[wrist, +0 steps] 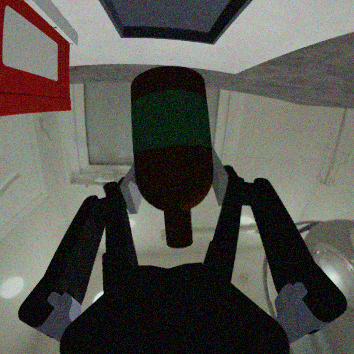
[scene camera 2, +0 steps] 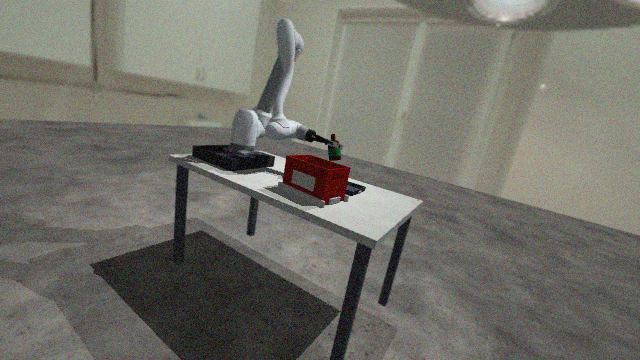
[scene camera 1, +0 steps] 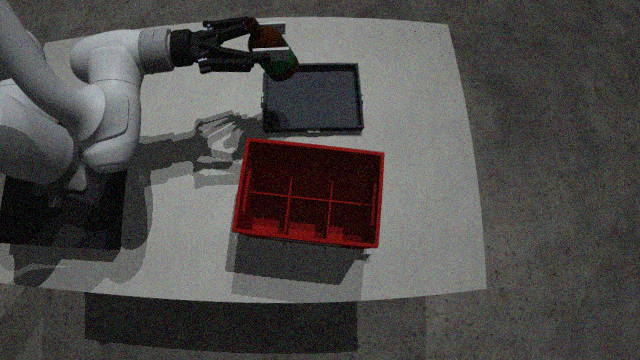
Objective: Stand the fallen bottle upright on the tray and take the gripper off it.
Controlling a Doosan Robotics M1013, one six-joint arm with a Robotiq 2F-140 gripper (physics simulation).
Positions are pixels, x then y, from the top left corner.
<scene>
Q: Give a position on a brown bottle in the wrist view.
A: At 171, 142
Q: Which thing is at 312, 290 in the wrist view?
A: My gripper.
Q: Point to a brown bottle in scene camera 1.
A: At 260, 37
</scene>
